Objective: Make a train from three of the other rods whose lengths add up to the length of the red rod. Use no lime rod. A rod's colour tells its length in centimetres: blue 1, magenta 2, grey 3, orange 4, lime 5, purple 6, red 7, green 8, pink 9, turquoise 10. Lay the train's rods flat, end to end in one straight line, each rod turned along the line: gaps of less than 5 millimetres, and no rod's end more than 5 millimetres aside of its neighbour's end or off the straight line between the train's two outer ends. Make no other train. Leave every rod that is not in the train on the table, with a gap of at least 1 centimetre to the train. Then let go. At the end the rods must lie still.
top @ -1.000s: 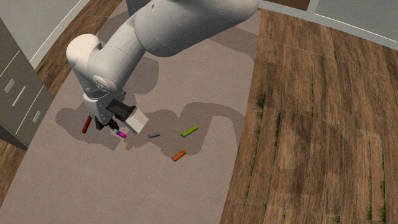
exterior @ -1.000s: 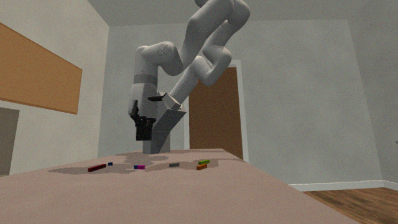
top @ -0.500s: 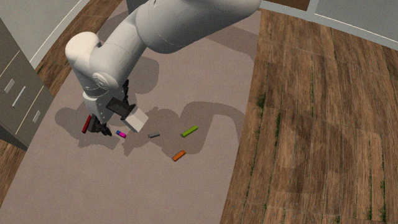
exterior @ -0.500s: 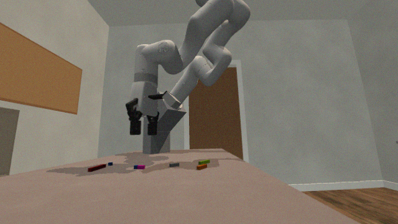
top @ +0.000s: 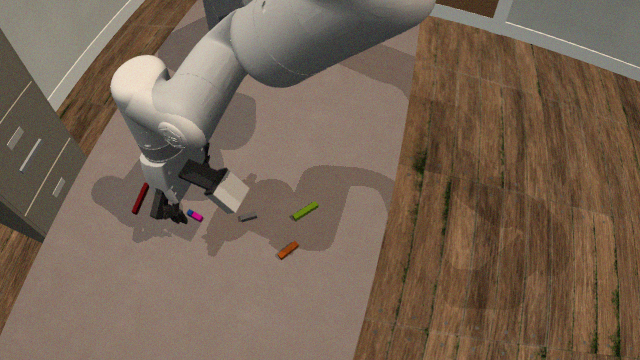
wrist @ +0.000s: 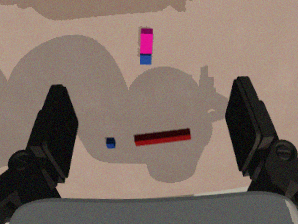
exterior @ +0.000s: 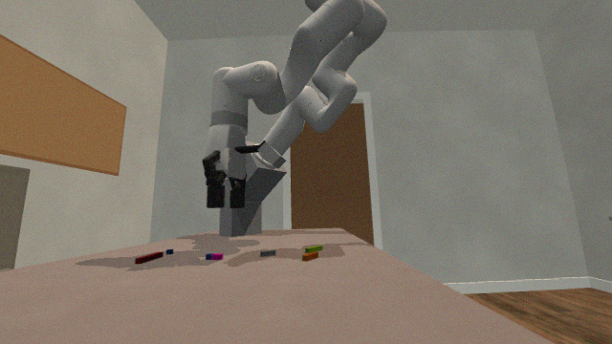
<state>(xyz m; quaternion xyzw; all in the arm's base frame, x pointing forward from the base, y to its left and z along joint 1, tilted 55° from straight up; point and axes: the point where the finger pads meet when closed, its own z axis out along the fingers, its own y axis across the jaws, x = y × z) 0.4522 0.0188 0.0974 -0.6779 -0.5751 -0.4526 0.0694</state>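
Right now the orange rod is 2 cm behind my hand, 16 cm to the left of it and 10 cm below it. Also, from my hand: grey rod (5 cm behind, 7 cm to the left, 10 cm below); then magenta rod (2 cm to the right, 10 cm below); then red rod (2 cm ahead, 16 cm to the right, 10 cm below).
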